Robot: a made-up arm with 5 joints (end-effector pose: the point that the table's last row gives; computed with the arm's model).
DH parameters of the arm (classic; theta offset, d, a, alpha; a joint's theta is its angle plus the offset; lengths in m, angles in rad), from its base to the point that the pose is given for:
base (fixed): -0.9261 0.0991 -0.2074 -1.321
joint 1: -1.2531 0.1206 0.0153 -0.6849
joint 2: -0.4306 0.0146 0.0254 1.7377
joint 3: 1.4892 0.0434 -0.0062 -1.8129
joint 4: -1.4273 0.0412 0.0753 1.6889
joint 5: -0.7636 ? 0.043 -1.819
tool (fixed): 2.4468 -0.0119 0 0
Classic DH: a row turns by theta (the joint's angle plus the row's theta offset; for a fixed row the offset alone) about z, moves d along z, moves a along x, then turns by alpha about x.
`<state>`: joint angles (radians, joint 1 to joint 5).
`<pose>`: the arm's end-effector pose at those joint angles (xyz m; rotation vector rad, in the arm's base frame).
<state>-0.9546 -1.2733 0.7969 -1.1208 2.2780</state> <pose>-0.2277 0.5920 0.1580 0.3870 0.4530 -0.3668</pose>
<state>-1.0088 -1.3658 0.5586 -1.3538 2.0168</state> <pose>-0.2296 0.5781 0.1915 0.4635 0.4351 -0.3818</pose>
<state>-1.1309 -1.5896 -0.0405 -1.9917 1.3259</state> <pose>-0.0824 0.6048 0.2538 0.5692 0.3355 -0.8077</pose>
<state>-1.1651 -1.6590 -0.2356 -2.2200 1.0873</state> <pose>0.0084 0.6129 0.2373 0.5220 0.2288 -1.0398</pose>
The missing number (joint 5, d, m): 0.3961
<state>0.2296 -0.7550 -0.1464 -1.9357 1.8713</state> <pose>0.0628 -0.0161 0.4166 1.4080 1.9505 0.9015</pose>
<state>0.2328 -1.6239 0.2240 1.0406 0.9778</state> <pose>-0.1983 0.2018 -0.2731 0.7945 -1.0182 1.4389</pose>
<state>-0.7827 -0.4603 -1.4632 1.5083 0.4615</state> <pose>0.1302 0.5711 -0.1239 -0.6992 0.4965 -1.5626</pose>
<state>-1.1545 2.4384 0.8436 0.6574 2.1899</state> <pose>-0.4739 0.1676 0.2146 2.5867 -0.4347 0.7104</pose>
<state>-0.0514 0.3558 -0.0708 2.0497 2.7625</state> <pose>0.2247 0.5803 0.2177 0.6210 -1.3299 -0.9904</pose>
